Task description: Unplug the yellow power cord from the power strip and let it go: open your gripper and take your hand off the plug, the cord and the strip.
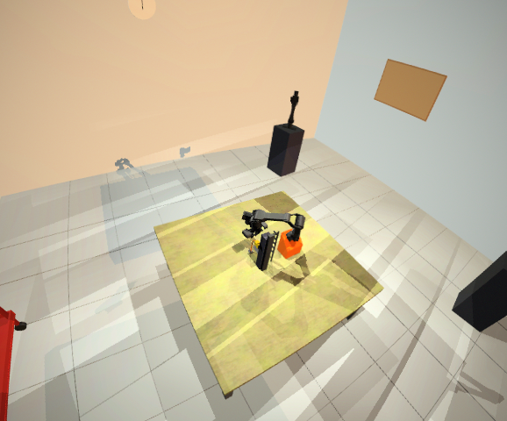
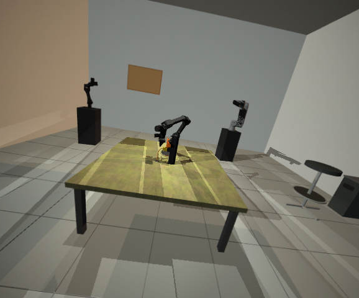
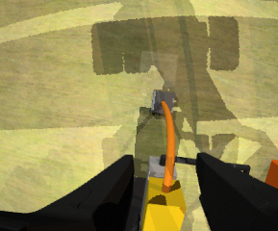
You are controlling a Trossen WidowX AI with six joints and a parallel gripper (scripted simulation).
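The yellow plug lies 8 cm to the left of my gripper tip and 2 cm below it.
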